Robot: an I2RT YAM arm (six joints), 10 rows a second.
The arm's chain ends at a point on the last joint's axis. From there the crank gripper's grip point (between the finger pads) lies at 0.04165 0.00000 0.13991 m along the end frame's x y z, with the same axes.
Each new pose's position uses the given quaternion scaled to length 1; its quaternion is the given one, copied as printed.
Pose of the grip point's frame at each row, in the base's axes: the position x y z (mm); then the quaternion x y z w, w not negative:
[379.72 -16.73 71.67 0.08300 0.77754 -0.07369 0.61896]
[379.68 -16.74 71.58 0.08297 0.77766 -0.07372 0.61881]
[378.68 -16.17 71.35 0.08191 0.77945 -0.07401 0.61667]
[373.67 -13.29 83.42 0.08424 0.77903 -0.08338 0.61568]
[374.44 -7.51 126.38 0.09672 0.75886 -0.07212 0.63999]
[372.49 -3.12 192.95 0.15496 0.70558 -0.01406 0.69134]
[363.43 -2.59 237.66 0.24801 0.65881 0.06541 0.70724]
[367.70 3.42 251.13 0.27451 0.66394 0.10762 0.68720]
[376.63 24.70 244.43 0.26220 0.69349 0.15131 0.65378]
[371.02 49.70 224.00 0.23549 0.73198 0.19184 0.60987]
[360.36 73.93 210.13 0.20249 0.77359 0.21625 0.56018]
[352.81 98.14 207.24 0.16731 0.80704 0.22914 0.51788]
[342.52 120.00 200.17 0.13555 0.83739 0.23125 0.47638]
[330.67 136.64 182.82 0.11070 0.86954 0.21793 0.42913]
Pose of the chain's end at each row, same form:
[255.93 12.10 143.46 0.08300 0.77754 -0.07369 0.61896]
[255.91 12.09 143.41 0.08297 0.77766 -0.07372 0.61881]
[255.29 12.59 143.86 0.08191 0.77945 -0.07401 0.61667]
[250.91 18.21 155.85 0.08424 0.77903 -0.08338 0.61568]
[247.25 22.86 191.26 0.09672 0.75886 -0.07212 0.63999]
[236.44 21.33 239.88 0.15496 0.70558 -0.01406 0.69134]
[223.37 16.97 273.87 0.24801 0.65881 0.06541 0.70724]
[227.80 14.87 291.20 0.27451 0.66394 0.10762 0.68720]
[238.98 19.92 292.79 0.26220 0.69349 0.15131 0.65378]
[239.51 26.49 282.96 0.23549 0.73198 0.19184 0.60987]
[238.94 35.72 281.60 0.20249 0.77359 0.21625 0.56018]
[242.11 49.51 289.03 0.16731 0.80704 0.22914 0.51788]
[243.34 65.25 292.23 0.13555 0.83739 0.23125 0.47638]
[244.80 81.10 286.98 0.11070 0.86954 0.21793 0.42913]

